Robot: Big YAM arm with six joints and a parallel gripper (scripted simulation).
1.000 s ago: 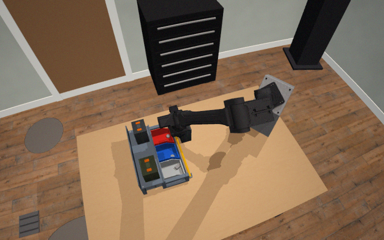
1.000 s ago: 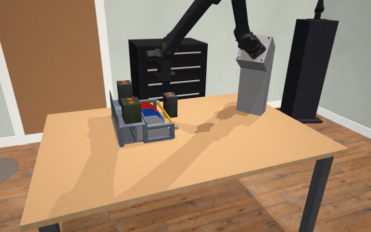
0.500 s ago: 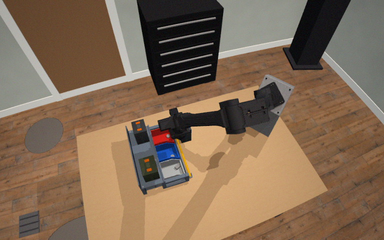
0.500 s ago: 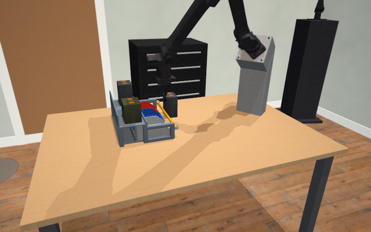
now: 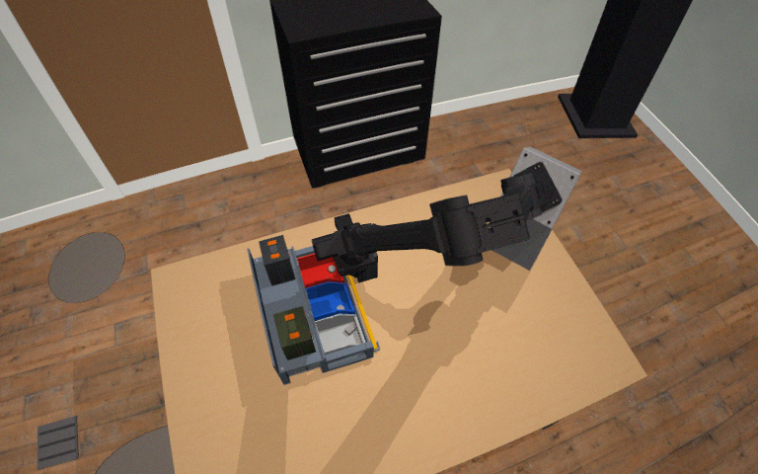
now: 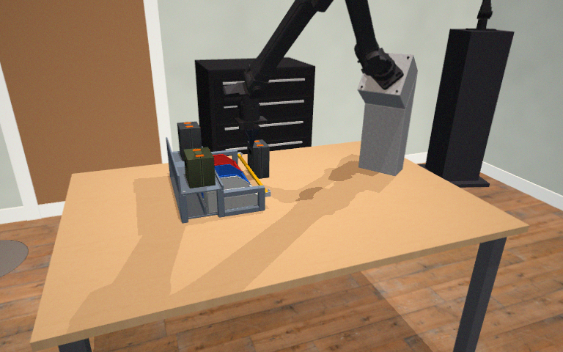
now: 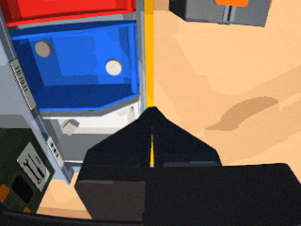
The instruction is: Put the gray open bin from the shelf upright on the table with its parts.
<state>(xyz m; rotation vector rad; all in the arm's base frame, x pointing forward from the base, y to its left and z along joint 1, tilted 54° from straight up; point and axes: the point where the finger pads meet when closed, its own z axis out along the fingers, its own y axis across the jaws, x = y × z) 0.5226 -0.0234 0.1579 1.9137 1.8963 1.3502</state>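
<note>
My gripper is now 11 cm above the yellow bar. The rest, counted from my hand: blue bin: 10 cm ahead, 3 cm to the left, 13 cm below; gray open bin: 7 cm ahead, 14 cm to the left, 13 cm below; red bin: 13 cm ahead, 8 cm to the right, 13 cm below.
</note>
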